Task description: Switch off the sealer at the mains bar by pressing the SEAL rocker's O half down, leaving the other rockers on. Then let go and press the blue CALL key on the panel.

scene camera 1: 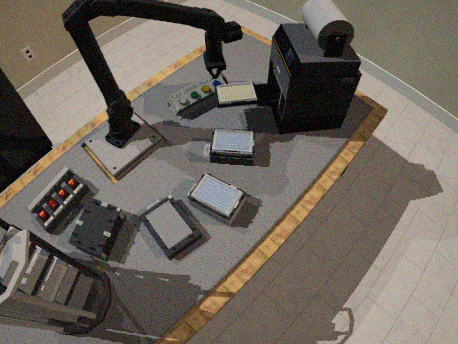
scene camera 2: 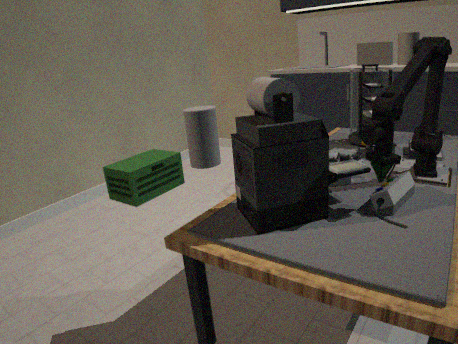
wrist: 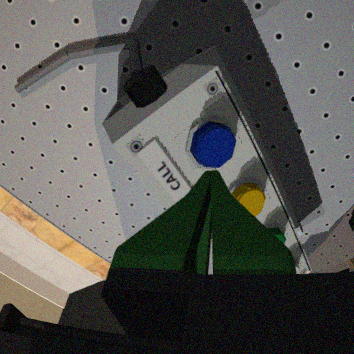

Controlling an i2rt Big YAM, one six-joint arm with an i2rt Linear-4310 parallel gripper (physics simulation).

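Pixels of known places: gripper, fingertip midpoint: (scene camera 1: pixel 215 78) (scene camera 2: pixel 380 182) (wrist: pixel 211 179); arm's base at its link origin: (scene camera 1: pixel 123 133) (scene camera 2: pixel 424 171).
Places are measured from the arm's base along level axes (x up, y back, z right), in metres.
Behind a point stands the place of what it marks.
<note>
The grey-white panel (scene camera 1: pixel 175 106) {x 0.040, y -0.122, z -0.176 m} (scene camera 2: pixel 397 195) {x 0.033, y -0.130, z -0.354 m} (wrist: pixel 170 125) {x 0.051, y -0.186, z -0.373 m} carries a blue CALL key (scene camera 1: pixel 217 83) {x 0.051, y -0.194, z -0.346 m} (wrist: pixel 213 144) {x 0.052, y -0.192, z -0.348 m} at one end, beside a yellow key (scene camera 1: pixel 205 89) {x 0.050, y -0.174, z -0.295 m} (wrist: pixel 250 199) {x 0.050, y -0.176, z -0.302 m}. My gripper (scene camera 1: pixel 216 74) {x 0.074, y -0.187, z -0.345 m} (scene camera 2: pixel 382 181) {x 0.074, y -0.187, z -0.345 m} (wrist: pixel 211 179) {x 0.074, y -0.187, z -0.345 m} is shut and empty, pointing down close over that end. In the wrist view its tips appear at the near edge of the blue key; whether they touch it I cannot tell. The mains bar (scene camera 1: pixel 66 174) {x -0.013, y 0.085, z 0.249 m} lies at the left with several rockers (scene camera 1: pixel 52 204) {x 0.031, y 0.006, z 0.367 m} glowing orange-red; their labels and the SEAL rocker's position are unreadable.
A tray with a cream plate (scene camera 1: pixel 236 93) {x 0.109, y -0.314, z -0.284 m} sticks out of the black sealer (scene camera 1: pixel 320 95) {x 0.169, y -0.575, z -0.374 m} (scene camera 2: pixel 285 185) {x 0.127, y -0.462, z -0.560 m} right beside the panel. Two blue-white plates (scene camera 1: pixel 233 142) {x 0.050, y -0.390, z -0.137 m} (scene camera 1: pixel 218 194) {x 0.049, y -0.449, z 0.044 m} stand mid-table. A black cable (wrist: pixel 95 44) {x -0.013, y -0.173, z -0.439 m} leaves the panel's end.
</note>
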